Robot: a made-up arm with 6 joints. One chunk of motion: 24 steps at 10 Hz.
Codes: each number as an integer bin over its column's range. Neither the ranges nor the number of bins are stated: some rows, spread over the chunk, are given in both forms.
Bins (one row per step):
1: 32 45 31 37 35 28
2: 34 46 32 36 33 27
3: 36 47 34 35 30 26
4: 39 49 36 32 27 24
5: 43 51 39 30 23 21
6: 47 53 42 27 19 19
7: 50 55 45 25 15 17
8: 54 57 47 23 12 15
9: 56 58 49 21 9 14
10: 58 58 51 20 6 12
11: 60 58 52 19 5 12
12: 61 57 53 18 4 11
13: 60 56 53 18 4 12
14: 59 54 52 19 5 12
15: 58 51 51 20 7 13
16: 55 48 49 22 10 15
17: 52 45 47 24 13 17
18: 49 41 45 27 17 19
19: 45 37 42 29 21 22
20: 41 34 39 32 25 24
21: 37 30 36 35 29 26
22: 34 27 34 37 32 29
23: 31 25 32 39 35 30
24: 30 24 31 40 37 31
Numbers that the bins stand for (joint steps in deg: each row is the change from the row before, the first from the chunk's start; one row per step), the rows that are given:
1: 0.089 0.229 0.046 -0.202 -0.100 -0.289
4: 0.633 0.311 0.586 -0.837 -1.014 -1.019
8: 1.800 0.476 1.773 -1.979 -2.729 -2.662
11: 2.267 0.497 2.313 -2.487 -3.529 -3.210
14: 2.189 0.414 2.313 -2.487 -3.529 -3.210
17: 1.644 0.229 1.773 -1.852 -2.614 -2.297
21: 0.478 -0.081 0.586 -0.456 -0.786 -0.654
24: -0.067 -0.205 0.046 0.179 0.129 0.259
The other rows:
2: 0.244 0.249 0.154 -0.329 -0.329 -0.471
3: 0.400 0.270 0.370 -0.456 -0.671 -0.654
5: 0.944 0.352 0.910 -1.090 -1.471 -1.567
6: 1.256 0.394 1.233 -1.471 -1.929 -1.932
7: 1.489 0.435 1.557 -1.725 -2.386 -2.297
9: 1.956 0.497 1.989 -2.233 -3.071 -2.844
10: 2.111 0.497 2.205 -2.360 -3.414 -3.210
12: 2.344 0.476 2.421 -2.614 -3.643 -3.392
13: 2.267 0.456 2.421 -2.614 -3.643 -3.210
15: 2.111 0.352 2.205 -2.360 -3.300 -3.027
16: 1.878 0.290 1.989 -2.106 -2.957 -2.662
18: 1.411 0.146 1.557 -1.471 -2.157 -1.932
19: 1.100 0.063 1.233 -1.217 -1.700 -1.384
20: 0.789 0.002 0.910 -0.837 -1.243 -1.019
22: 0.244 -0.143 0.370 -0.202 -0.443 -0.106
23: 0.011 -0.184 0.154 0.052 -0.100 0.076

